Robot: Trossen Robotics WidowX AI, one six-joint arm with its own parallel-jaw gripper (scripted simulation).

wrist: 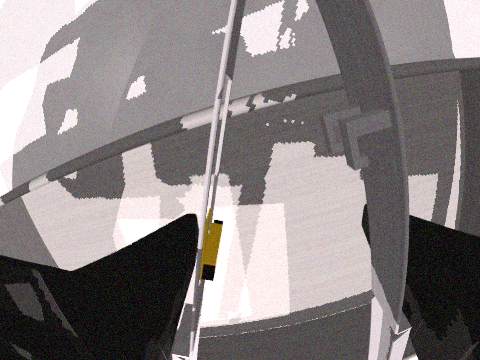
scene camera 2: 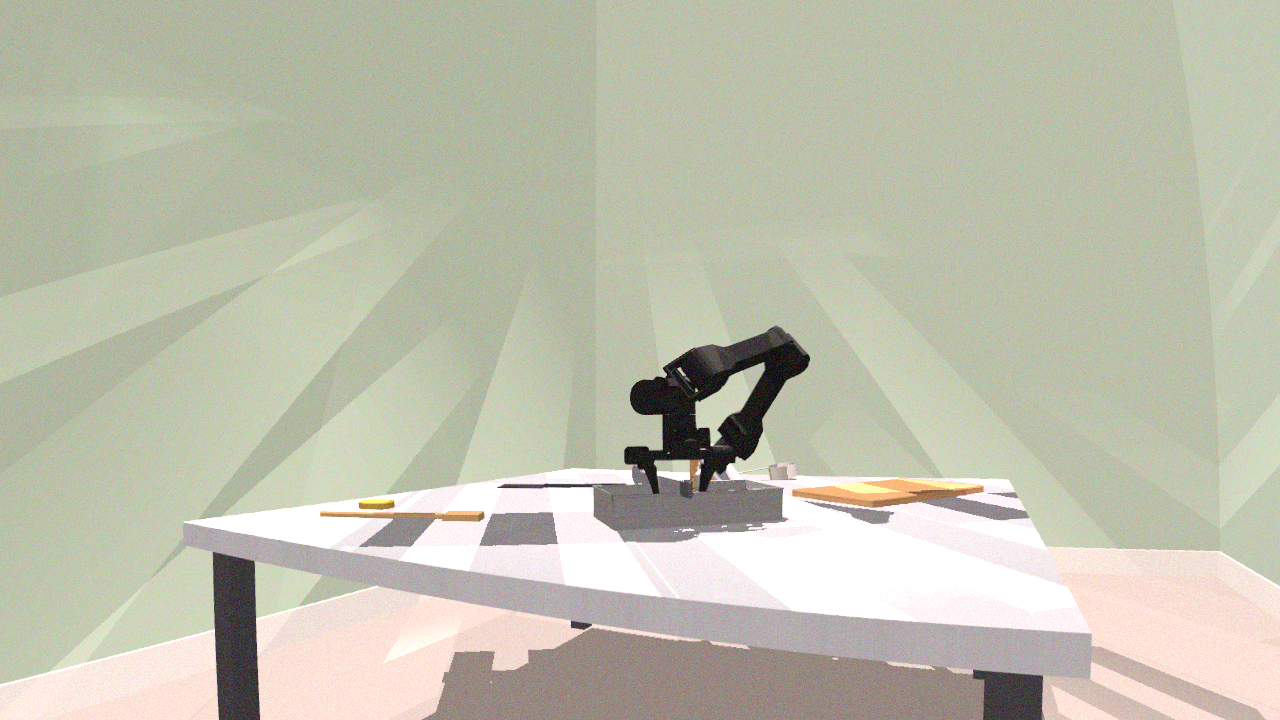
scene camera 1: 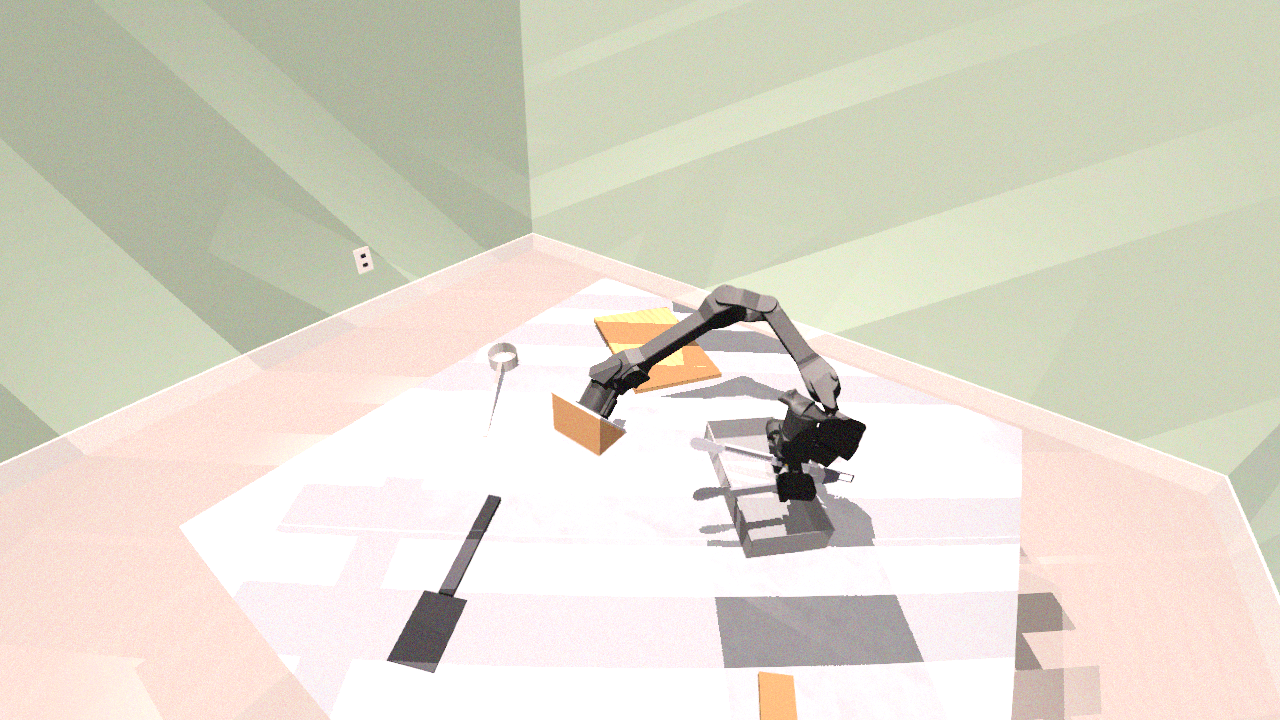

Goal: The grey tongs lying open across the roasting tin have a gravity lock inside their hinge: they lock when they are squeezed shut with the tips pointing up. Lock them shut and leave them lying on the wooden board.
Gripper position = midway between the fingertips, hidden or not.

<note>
In view: the gripper (scene camera 2: 679, 505), a wooden spoon (scene camera 2: 468, 515), a dark spatula (scene camera 1: 424, 638), a grey roasting tin (scene camera 1: 765, 526) and a wooden board (scene camera 1: 630, 330).
The gripper shows as well in the wrist view (wrist: 283, 220) and in scene camera 1 (scene camera 1: 779, 486). The grey roasting tin is seen too in the wrist view (wrist: 294, 267) and in scene camera 2 (scene camera 2: 620, 506). The wooden board shows as well in scene camera 2 (scene camera 2: 875, 494). The wrist view misses the wooden spoon: it is out of frame. The wrist view misses the dark spatula: it is out of frame.
</note>
